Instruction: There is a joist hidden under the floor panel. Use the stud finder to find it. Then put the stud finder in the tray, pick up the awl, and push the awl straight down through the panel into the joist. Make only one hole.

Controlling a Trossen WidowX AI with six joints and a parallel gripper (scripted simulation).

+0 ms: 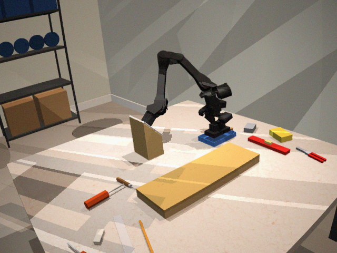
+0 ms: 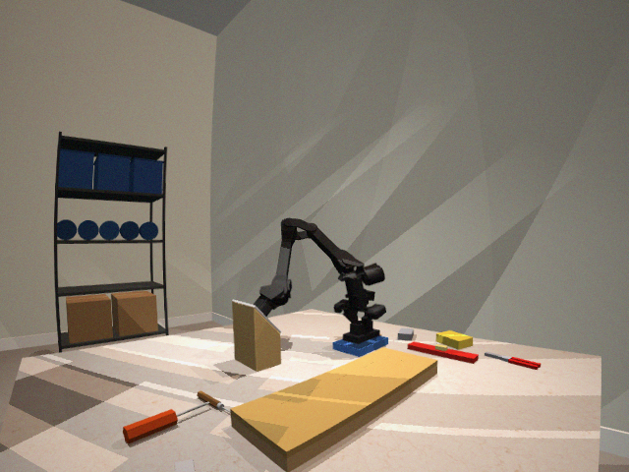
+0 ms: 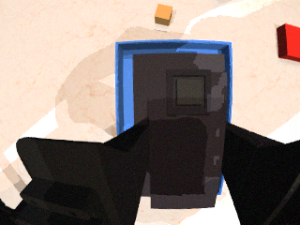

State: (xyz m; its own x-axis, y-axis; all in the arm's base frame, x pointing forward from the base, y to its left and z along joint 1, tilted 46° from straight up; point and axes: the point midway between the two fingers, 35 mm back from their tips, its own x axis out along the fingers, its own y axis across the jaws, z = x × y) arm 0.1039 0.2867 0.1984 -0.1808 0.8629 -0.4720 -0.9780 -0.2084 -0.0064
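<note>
Right now my gripper tip is 1 cm to the right of the stud finder and 2 cm below it. From my gripper tip the other things lie so: red level: 24 cm ahead, 12 cm to the left, 4 cm below; grey block: 4 cm ahead, 19 cm to the left, 4 cm below; blue tray: 1 cm to the right, 4 cm below.
</note>
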